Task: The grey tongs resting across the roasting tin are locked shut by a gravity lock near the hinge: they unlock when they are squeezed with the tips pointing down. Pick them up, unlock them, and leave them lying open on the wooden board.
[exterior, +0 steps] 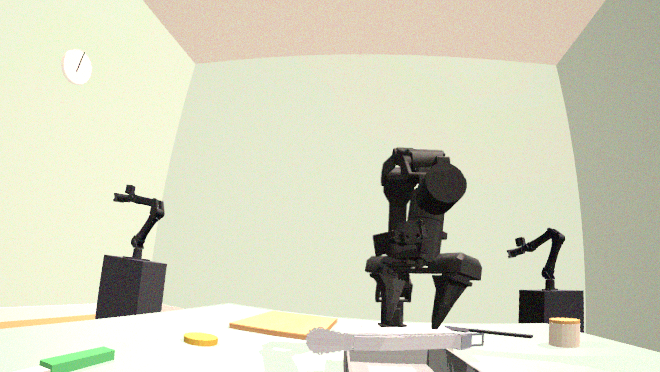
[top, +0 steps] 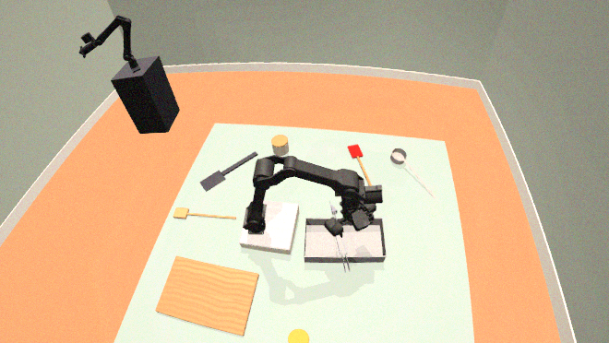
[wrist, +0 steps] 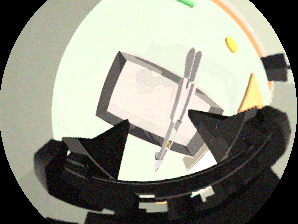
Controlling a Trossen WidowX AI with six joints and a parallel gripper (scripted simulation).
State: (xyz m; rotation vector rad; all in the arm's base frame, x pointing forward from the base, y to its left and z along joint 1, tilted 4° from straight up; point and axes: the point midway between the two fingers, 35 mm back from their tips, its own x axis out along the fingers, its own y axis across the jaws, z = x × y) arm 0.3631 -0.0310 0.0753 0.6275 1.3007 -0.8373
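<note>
Now: the roasting tin 80 mm below my gripper tip and 20 mm behind it. From my gripper tip the other things lie so: yellow disc: 380 mm to the right, 180 mm behind, 100 mm below; wooden board: 530 mm behind, 240 mm to the right, 100 mm below; red spatula: 430 mm to the left, 100 mm below, 70 mm ahead.
</note>
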